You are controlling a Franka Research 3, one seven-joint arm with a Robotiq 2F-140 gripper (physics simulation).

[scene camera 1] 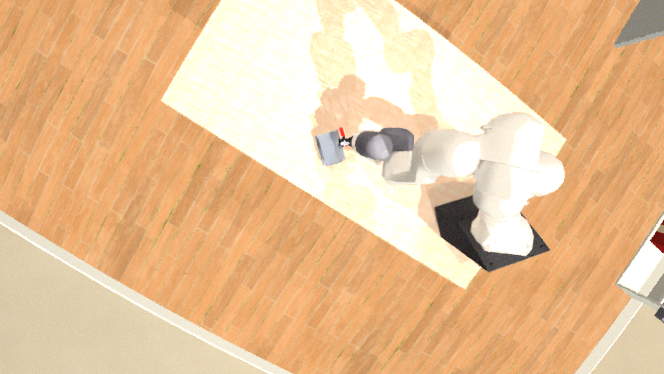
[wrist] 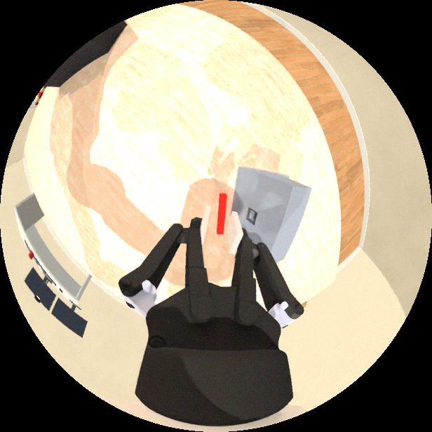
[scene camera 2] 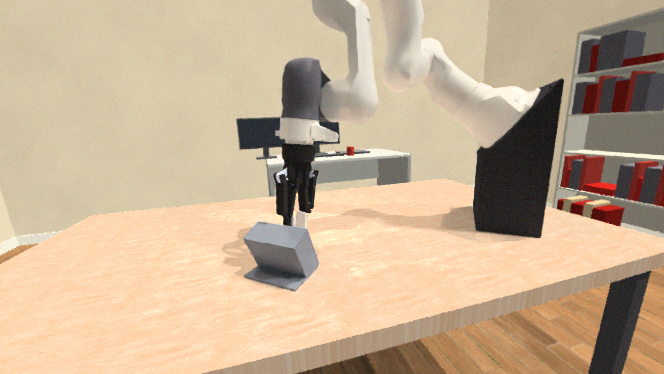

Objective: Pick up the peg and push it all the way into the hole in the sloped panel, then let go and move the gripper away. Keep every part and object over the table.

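Observation:
The red peg (scene camera 1: 342, 132) (wrist: 221, 214) lies on the table beside the grey sloped panel (scene camera 1: 328, 149) (scene camera 2: 276, 255) (wrist: 270, 210). In the wrist view the square hole (wrist: 252, 215) shows dark in the panel's face and looks unfilled. My gripper (scene camera 1: 345, 143) (scene camera 2: 294, 221) (wrist: 219, 216) points down beside the panel, partly open, with one white finger pad on each side of the peg and gaps between peg and pads. Nothing is gripped. In the scene camera 2 view the panel hides the peg and part of the fingertips.
The panel stands very close to one finger. The table (scene camera 1: 240, 85) (scene camera 2: 150, 305) reaches past the panel to its near edge. The black arm base (scene camera 1: 457, 220) (scene camera 2: 510, 185) stands at the table's right in the scene camera 2 view. A desk and a bookshelf stand beyond the table.

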